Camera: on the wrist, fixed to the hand. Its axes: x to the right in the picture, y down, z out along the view.
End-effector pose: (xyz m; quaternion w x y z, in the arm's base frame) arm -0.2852 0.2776 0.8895 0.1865 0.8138 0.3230 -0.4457
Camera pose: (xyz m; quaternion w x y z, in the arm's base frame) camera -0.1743 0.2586 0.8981 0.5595 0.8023 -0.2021 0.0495
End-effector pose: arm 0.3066 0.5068 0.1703 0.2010 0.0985 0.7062 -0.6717
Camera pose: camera 0.3079 0.5697 0.0766 0.4889 0.6218 0.5975 -0.1316
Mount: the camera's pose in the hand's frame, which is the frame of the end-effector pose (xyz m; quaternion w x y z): 0.0296 0.0906 -0.0604 0.6699 -0.2316 0.1795 0.6822
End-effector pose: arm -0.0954 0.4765 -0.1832 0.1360 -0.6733 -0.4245 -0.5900
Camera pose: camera -0.0718 0.3928 -0.1114 0.4138 -0.6662 0.3360 -0.5216
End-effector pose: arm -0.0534 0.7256 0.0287 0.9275 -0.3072 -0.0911 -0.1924
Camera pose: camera 0.0140 0.7469 -0.0593 0.6978 -0.4482 0.3596 0.4276
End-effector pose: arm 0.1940 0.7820 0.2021 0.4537 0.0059 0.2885 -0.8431
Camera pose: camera 0.2310 0.7509 0.1001 0.8287 0.2470 0.4660 -0.1874
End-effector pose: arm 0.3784 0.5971 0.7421 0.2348 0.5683 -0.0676 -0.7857
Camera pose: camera 0.4535 0.5138 0.7296 0.8370 0.4212 -0.2089 -0.2798
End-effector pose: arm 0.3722 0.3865 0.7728 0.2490 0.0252 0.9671 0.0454
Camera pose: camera 0.3194 0.4742 0.8204 0.0319 -0.6108 -0.6648 -0.4288
